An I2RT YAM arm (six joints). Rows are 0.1 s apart.
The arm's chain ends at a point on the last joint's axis. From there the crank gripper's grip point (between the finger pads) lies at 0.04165 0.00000 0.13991 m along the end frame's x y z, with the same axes.
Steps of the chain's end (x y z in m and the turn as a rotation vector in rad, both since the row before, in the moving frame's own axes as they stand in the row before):
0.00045 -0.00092 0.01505 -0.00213 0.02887 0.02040
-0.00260 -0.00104 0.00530 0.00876 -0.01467 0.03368
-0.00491 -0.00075 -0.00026 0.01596 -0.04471 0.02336
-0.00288 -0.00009 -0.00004 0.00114 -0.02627 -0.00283
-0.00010 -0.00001 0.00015 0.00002 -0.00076 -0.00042
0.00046 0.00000 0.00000 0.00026 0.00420 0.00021
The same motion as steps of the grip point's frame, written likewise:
0.00446 0.00027 0.01379 -0.00213 0.02887 0.02040
-0.00466 -0.00090 0.00590 0.00876 -0.01467 0.03368
-0.01119 -0.00210 0.00145 0.01596 -0.04471 0.02336
-0.00657 -0.00036 0.00101 0.00114 -0.02627 -0.00283
-0.00021 -0.00003 0.00018 0.00002 -0.00076 -0.00042
0.00105 -0.00003 -0.00018 0.00026 0.00420 0.00021

